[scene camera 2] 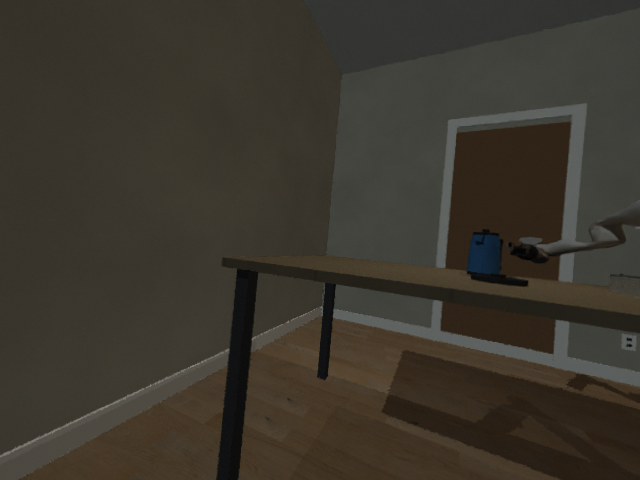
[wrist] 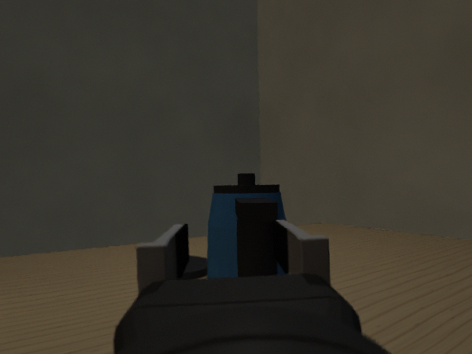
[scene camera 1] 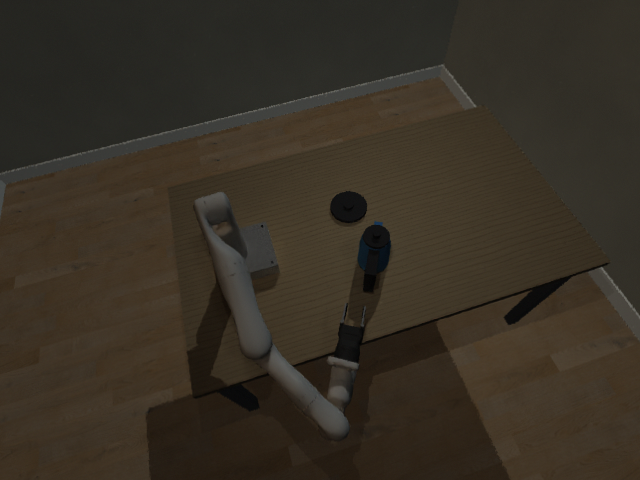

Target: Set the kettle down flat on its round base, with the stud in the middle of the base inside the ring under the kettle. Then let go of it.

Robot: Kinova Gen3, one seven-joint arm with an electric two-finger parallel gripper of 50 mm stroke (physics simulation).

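The blue kettle [scene camera 1: 382, 258] [scene camera 2: 484, 255] [wrist: 222, 240], with a black lid and a black handle [scene camera 1: 372, 261] [wrist: 256, 235], stands upright on the table beside the round base. The black round base [scene camera 1: 338, 212] [scene camera 2: 509, 281] lies flat, with the stud [scene camera 1: 348, 205] raised at its middle; in the wrist view part of the base [wrist: 196, 266] shows behind the left finger. The ring under the kettle is hidden. My gripper [scene camera 1: 355, 306] [scene camera 2: 511, 248] [wrist: 230, 240] is open and empty, level, on the handle side of the kettle and apart from it. The handle appears between the fingers, nearer the right one.
The wooden table [scene camera 1: 439, 170] [scene camera 2: 361, 267] carries everything. The arm's grey mounting block [scene camera 1: 261, 248] [scene camera 2: 624, 284] stands on the table, left of the base in the first scene view. The arm reaches out past the table's near edge and back toward the kettle.
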